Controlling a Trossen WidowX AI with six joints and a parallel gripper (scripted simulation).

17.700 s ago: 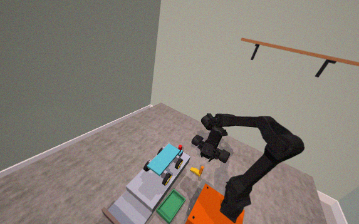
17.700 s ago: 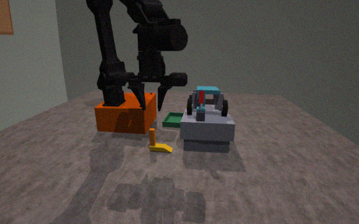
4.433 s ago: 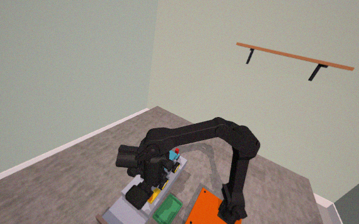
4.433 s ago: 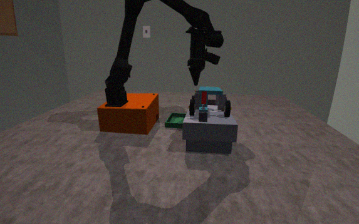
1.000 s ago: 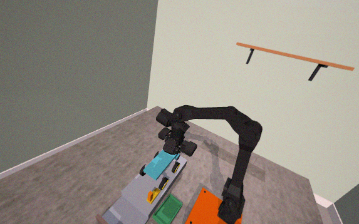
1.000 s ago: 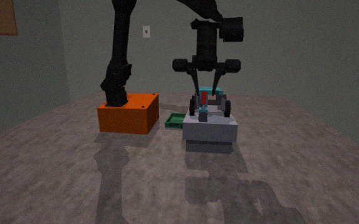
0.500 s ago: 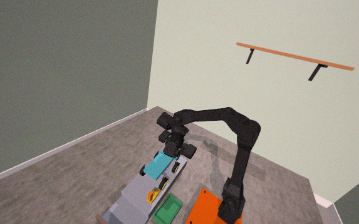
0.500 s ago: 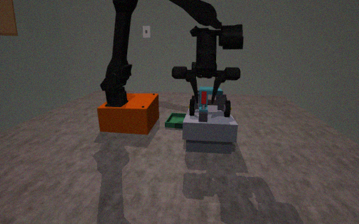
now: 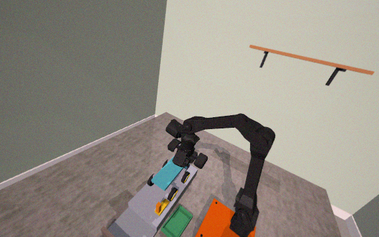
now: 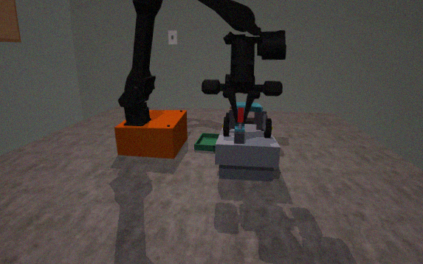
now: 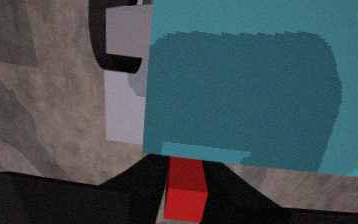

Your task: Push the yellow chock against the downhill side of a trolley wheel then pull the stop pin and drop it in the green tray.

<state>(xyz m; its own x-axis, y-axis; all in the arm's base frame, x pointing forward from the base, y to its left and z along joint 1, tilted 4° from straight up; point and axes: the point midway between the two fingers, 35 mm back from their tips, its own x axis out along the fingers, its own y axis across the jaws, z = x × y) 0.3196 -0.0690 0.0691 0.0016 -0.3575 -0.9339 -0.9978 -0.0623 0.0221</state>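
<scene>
Now: gripper tip 180 mm to the right of the green tray, 140 mm above it and 110 mm past it. The rest, counted from my gripper tip: grey ramp: 110 mm to the left, 80 mm below, 10 mm ahead; then red-headed stop pin: right at my gripper tip; then trolley: 110 mm to the left, 20 mm below, 10 mm ahead.
</scene>
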